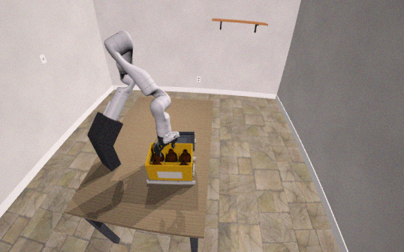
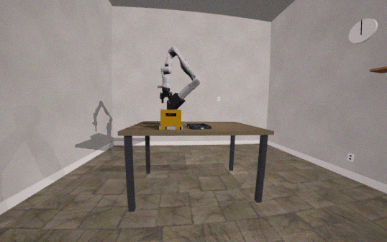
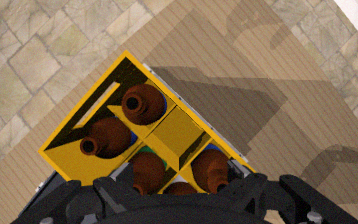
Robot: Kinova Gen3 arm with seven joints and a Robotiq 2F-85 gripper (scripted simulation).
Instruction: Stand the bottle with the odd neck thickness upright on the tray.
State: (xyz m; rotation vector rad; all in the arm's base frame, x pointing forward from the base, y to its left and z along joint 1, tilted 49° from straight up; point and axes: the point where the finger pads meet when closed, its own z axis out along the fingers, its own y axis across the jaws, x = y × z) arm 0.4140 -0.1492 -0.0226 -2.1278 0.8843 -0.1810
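The yellow crate is 16 cm below my hand and 4 cm to the left of it. Round my hand: dark grey tray: 33 cm to the left, 23 cm below, 3 cm behind.
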